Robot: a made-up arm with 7 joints.
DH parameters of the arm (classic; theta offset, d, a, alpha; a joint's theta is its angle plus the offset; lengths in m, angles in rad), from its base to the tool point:
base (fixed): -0.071 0 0 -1.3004
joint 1: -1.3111 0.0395 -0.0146 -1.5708
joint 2: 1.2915 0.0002 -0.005 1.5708
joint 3: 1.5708 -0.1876 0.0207 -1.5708
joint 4: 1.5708 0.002 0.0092 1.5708
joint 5: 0 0.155 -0.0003 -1.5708
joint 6: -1.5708 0 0.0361 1.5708
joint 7: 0 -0.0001 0 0
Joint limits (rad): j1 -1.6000..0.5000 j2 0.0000..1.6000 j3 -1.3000..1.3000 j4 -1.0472..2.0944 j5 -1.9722..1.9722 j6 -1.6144..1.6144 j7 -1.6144..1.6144
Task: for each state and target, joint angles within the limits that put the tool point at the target. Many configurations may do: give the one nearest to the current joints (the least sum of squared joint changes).
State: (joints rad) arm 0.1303 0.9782 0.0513 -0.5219 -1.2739 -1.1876 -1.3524
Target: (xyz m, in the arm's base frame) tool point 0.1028 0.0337 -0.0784
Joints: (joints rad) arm -0.0692 0.6019 -0.5899 -0.9605 -1.1342 -0.9832 -1.3524
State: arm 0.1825 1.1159 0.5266 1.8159 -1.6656 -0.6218 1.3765
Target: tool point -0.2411 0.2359 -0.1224
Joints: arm 0.4333 0.7730 0.6252 2.0944 -1.9639 -1.3714 1.3765
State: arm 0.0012 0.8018 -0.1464 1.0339 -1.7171 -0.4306 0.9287
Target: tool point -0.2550 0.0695 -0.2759
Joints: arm 0.5000 0.0317 -0.1130 1.5999 -1.7760 -0.6408 0.9287
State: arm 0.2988 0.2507 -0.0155 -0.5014 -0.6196 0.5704 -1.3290
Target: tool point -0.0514 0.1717 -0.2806
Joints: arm 0.5000 0.0435 0.5814 0.1269 -0.5242 0.6945 -1.3290
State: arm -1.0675 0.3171 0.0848 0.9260 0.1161 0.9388 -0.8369
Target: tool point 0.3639 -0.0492 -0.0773
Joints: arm -1.3924 0.0161 0.0096 0.9707 0.0947 0.8069 -0.8369
